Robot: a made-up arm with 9 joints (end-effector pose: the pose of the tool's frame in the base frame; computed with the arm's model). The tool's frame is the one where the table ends. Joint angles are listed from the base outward.
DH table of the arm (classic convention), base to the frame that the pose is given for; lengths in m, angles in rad. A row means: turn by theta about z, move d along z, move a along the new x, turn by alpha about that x. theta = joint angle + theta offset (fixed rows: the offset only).
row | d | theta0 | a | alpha
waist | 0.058 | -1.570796 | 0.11 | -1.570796
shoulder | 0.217 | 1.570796 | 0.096 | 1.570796
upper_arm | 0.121 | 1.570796 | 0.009 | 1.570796
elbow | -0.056 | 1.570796 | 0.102 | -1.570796
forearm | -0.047 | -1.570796 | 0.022 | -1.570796
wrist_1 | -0.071 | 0 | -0.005 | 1.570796
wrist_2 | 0.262 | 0 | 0.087 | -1.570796
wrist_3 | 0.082 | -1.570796 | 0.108 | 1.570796
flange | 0 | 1.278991 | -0.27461 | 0
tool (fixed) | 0.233 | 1.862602 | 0 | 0
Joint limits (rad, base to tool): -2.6..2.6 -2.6..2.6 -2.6..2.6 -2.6..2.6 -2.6..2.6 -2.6..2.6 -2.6..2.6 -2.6..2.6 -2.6..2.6
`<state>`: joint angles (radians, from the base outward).
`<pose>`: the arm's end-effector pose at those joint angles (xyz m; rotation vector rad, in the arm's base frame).
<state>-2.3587 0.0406 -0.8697 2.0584 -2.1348 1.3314 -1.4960 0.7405 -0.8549</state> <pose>-0.5200 -0.1502 -0.1415 -2.0275 -2.0214 0.5808</pose>
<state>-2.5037 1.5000 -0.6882 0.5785 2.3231 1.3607 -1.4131 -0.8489 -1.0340</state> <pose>-0.1623 -0.0695 -0.2655 0.5976 0.4616 -1.4754</pose>
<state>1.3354 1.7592 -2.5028 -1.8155 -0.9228 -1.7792 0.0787 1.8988 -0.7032</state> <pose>-0.5034 0.3081 0.2742 0.4093 -1.2561 -0.3884</pose>
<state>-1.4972 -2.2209 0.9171 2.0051 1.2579 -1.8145 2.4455 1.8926 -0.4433</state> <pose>0.3488 -0.1134 0.2258 -1.0788 1.0143 -1.1173</pose>
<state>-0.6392 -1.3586 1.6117 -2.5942 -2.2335 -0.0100 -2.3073 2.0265 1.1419</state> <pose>0.3137 0.2702 -0.0961 -1.2949 0.1437 -0.7095</pose>
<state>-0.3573 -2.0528 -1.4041 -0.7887 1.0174 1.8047 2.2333 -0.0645 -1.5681</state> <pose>-0.0886 -0.2028 0.2839 -1.2712 -2.1537 0.8127</pose>
